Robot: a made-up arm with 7 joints.
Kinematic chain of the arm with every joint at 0, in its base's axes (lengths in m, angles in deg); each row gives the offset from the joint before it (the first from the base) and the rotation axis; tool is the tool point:
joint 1: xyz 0 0.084 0 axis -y
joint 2: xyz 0 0.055 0 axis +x
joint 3: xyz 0 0 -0.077 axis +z
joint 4: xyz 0 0 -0.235 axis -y
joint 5: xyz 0 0 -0.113 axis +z
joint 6: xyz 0 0 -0.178 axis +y
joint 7: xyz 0 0 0 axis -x
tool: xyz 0 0 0
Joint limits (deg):
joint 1: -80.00..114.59
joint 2: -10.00..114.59
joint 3: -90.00..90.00
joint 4: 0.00..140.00
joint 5: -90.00..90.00
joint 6: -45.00..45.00
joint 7: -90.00..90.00
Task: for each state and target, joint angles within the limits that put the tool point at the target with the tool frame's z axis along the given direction. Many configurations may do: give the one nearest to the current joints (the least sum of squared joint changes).
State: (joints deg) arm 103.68 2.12 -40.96 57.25 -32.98 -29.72 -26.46
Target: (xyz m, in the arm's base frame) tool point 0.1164 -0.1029 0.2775 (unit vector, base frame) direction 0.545 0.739 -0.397
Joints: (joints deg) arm 114.59 -9.78 -44.56 100.46 -38.85 -6.24 5.79
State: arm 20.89 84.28 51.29 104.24 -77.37 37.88 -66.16
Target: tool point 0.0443 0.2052 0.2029 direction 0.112 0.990 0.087
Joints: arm 24.49 100.90 50.47 137.80 -89.14 14.69 -39.54
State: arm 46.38 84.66 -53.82 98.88 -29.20 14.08 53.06
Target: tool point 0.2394 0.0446 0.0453 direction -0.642 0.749 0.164
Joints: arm 71.09 31.97 -57.93 128.79 -38.50 21.57 52.20
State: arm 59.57 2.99 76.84 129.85 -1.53 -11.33 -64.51
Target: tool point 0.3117 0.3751 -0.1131 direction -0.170 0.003 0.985
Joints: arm 70.06 -9.95 90.00 95.16 30.06 -10.24 -87.76
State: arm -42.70 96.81 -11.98 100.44 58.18 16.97 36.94
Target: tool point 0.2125 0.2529 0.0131 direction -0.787 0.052 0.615
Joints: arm -1.90 110.55 -5.69 132.95 38.25 36.39 6.21
